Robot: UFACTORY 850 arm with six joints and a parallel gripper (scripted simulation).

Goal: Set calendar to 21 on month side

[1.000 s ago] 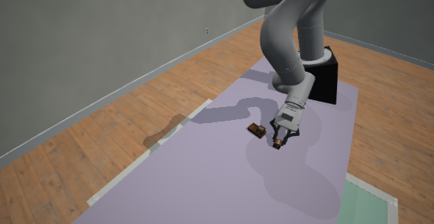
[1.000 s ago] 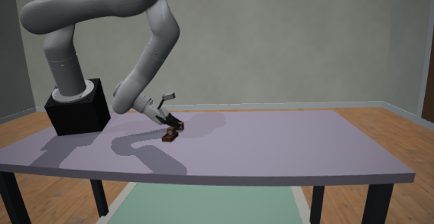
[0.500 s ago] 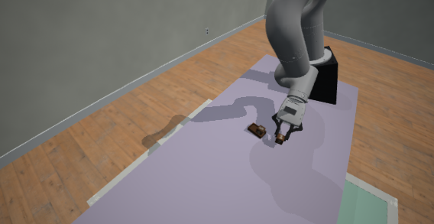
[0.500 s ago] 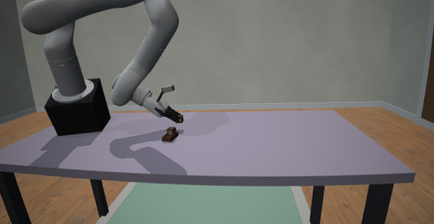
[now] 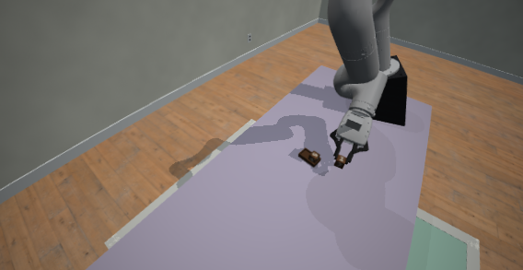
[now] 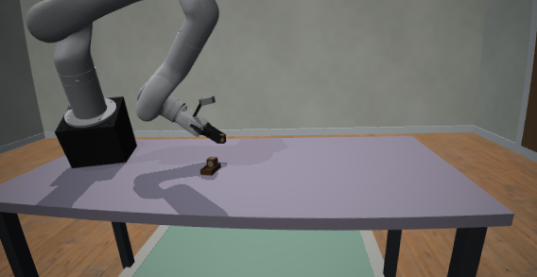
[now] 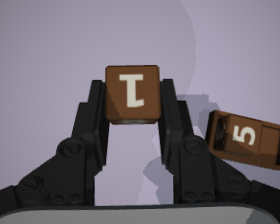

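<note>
Right now the brown cube is 2 cm ahead of my hand and 1 cm below it. Round my hand: digit cube 9 cm to the right, 7 cm below, 1 cm behind; brown tray 10 cm to the right, 9 cm below, 2 cm behind.
</note>
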